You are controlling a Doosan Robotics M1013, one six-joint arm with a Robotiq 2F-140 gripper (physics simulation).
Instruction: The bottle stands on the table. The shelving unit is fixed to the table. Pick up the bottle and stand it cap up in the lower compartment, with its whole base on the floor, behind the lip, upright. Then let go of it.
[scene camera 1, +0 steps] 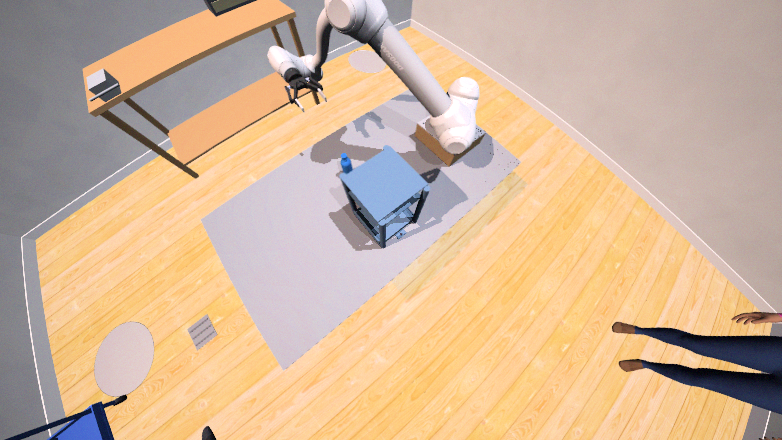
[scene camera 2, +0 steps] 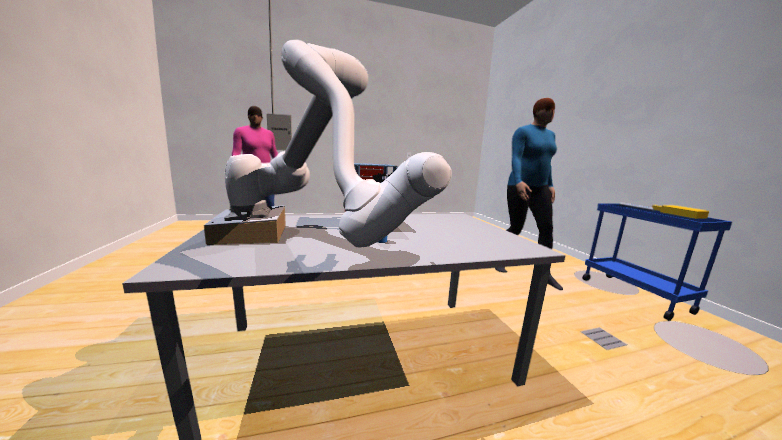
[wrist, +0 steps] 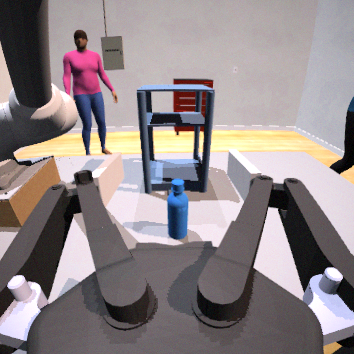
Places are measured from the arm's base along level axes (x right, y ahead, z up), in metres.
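Pixels of known places: gripper, between the fingertips: [scene camera 1: 314, 104] [wrist: 174, 163]; arm's base, origin of its link: [scene camera 2: 250, 214].
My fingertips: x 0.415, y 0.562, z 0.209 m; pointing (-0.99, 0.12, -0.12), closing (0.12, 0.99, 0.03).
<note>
Ahead of a thing's pixels: the offset from my fingertips to its middle. Level surfaces: height alone.
The blue bottle {dx -0.212, dy +0.031, dz -0.228 m} [scene camera 1: 346, 164] [wrist: 177, 215] stands upright, cap up, on the table {dz -0.309 m} [scene camera 1: 262, 246] [scene camera 2: 464, 246], outside the shelving unit. In scene camera 2 the arm hides most of it. The blue shelving unit {dx -0.530, dy +0.061, dz -0.136 m} [scene camera 1: 385, 183] [wrist: 209, 140] stands behind the bottle in the wrist view, its lower compartment facing the camera. The bottle's cap overlaps the unit's lower front edge there. My gripper [scene camera 1: 313, 103] [wrist: 174, 163] is open and empty, raised and apart from the bottle, which shows centred between and beyond the fingers. Scene camera 2 does not show the fingers; the arm hides them.
The arm's base stands on a wooden block [scene camera 1: 437, 147] [scene camera 2: 246, 232] beside the unit. A person in pink [scene camera 2: 254, 142] [wrist: 86, 75] and a red cabinet [wrist: 185, 105] are beyond the table. A person in teal [scene camera 2: 533, 147] stands near a blue trolley [scene camera 2: 634, 273]. A workbench [scene camera 1: 191, 38] stands apart.
</note>
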